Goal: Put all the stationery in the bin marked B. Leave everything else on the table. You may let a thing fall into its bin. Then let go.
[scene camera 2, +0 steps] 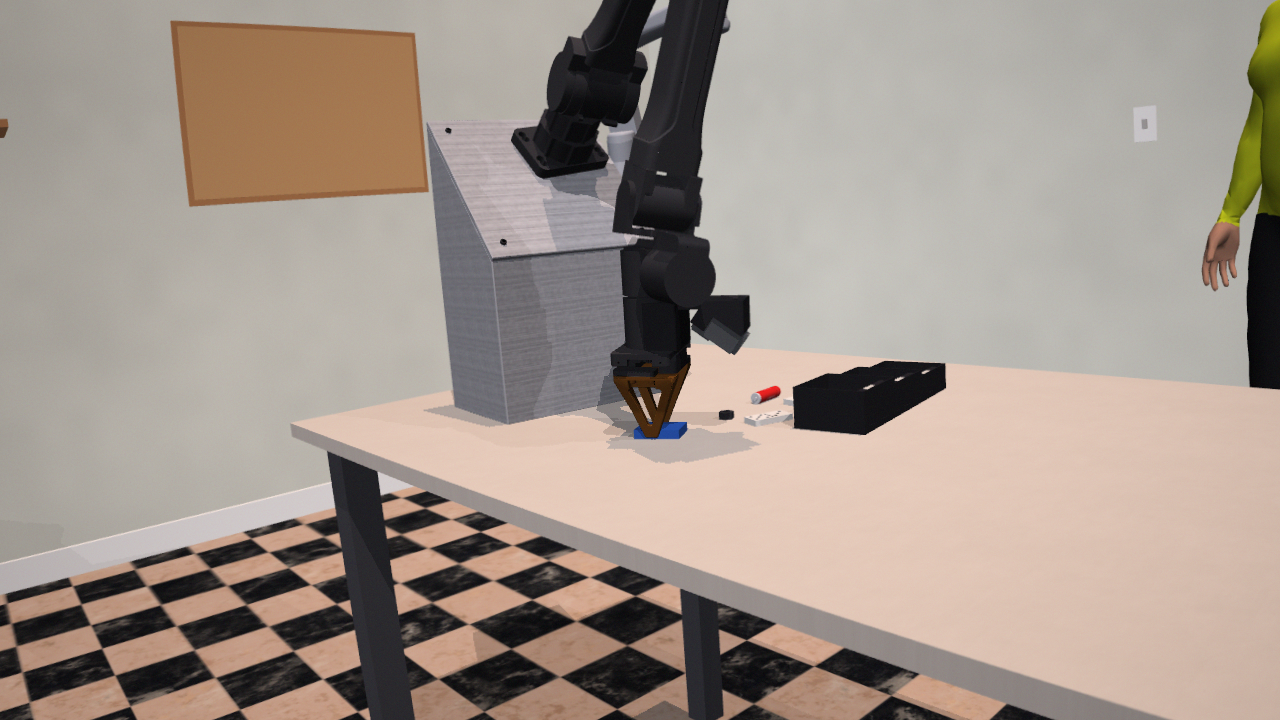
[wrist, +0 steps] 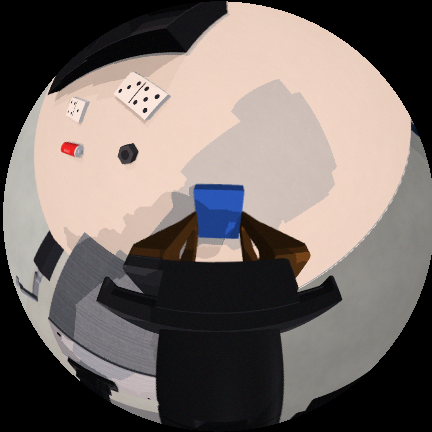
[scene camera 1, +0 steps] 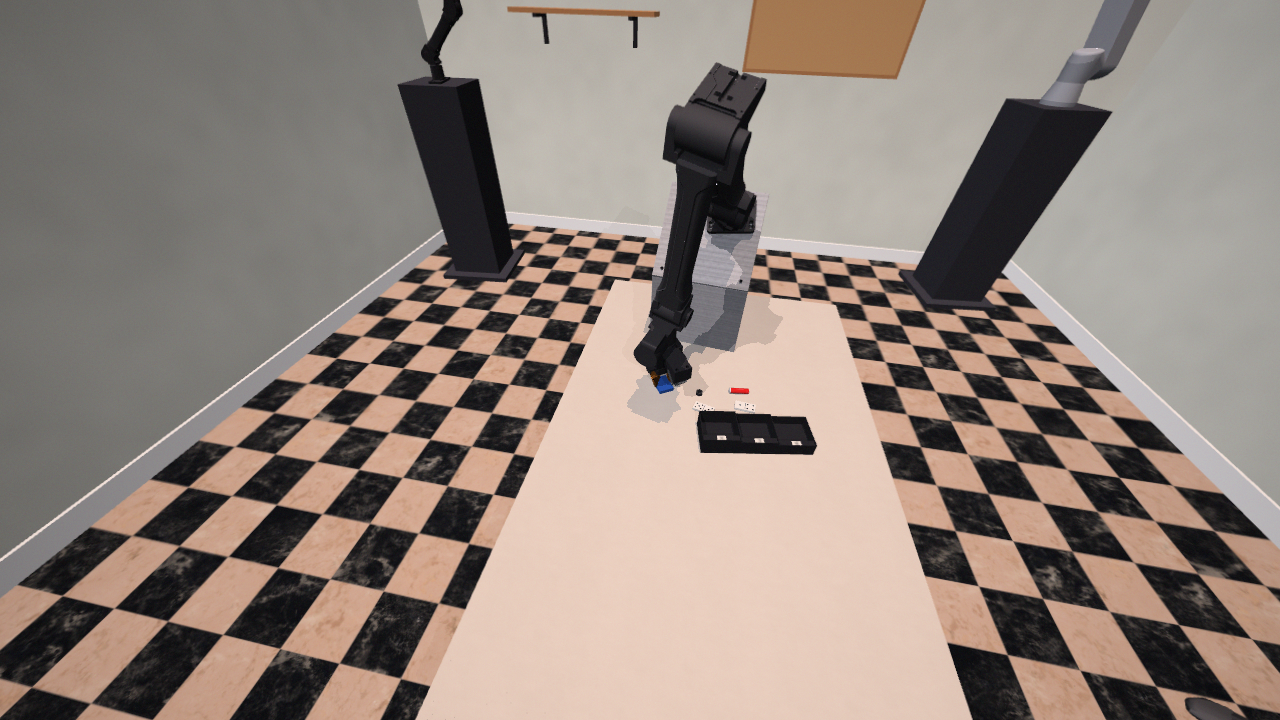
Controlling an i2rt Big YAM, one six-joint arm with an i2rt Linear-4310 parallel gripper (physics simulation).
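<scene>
A flat blue block lies on the table. My gripper points down with its brown fingers shut on the block's two sides, low at the table. The black three-compartment bin tray stands on the table, to the right of the gripper in both scene views. It has small white labels whose letters are too small to read, so I cannot tell which is B. Part of the tray shows at the top of the wrist view.
Between gripper and tray lie a dark hex nut, a red cylinder, a domino and another domino. The grey arm pedestal stands behind.
</scene>
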